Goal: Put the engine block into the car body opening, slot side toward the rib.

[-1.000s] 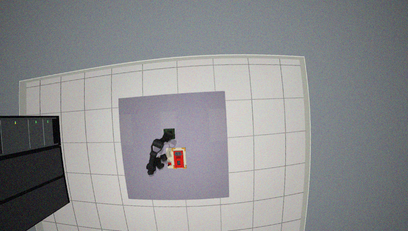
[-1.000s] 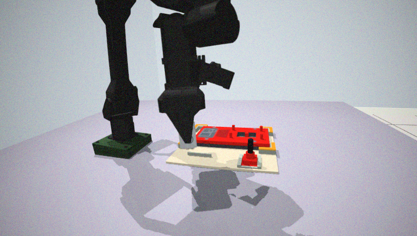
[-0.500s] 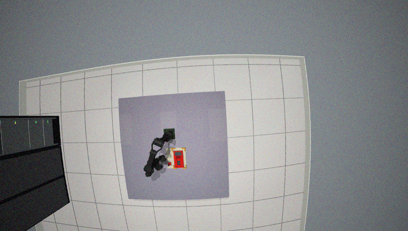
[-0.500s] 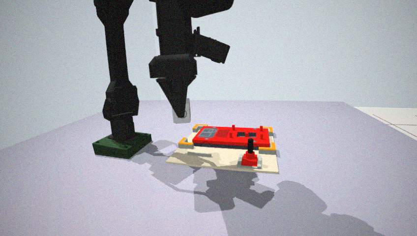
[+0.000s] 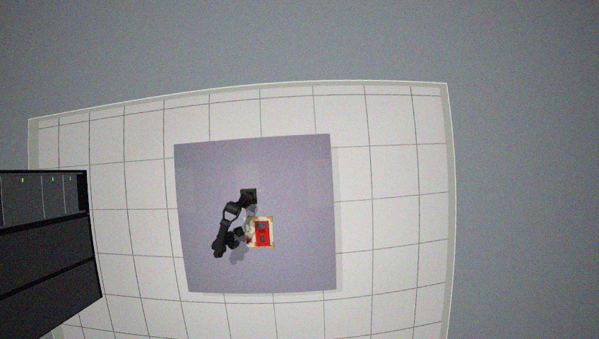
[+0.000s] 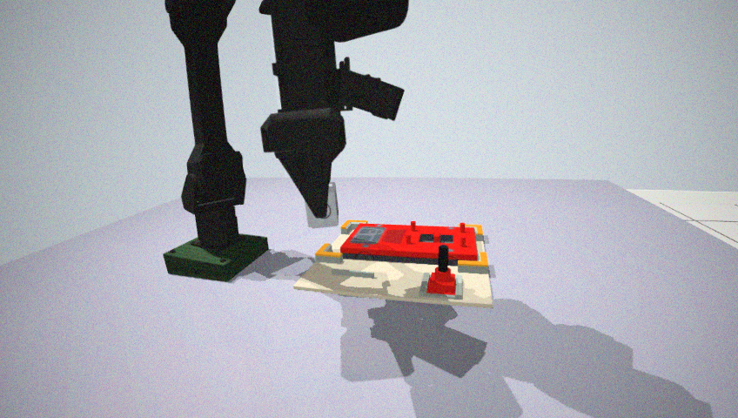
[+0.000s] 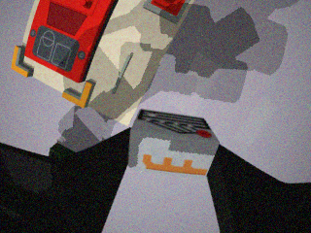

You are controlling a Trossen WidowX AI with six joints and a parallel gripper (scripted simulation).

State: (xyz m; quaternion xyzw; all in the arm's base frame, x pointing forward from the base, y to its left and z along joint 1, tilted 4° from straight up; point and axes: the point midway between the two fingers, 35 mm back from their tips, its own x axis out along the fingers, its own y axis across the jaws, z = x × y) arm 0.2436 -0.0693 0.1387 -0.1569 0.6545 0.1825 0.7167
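Right now my gripper tip is right at the engine block. Also, from my gripper tip: black upright peg: 11 cm ahead, 9 cm below, 7 cm to the left.
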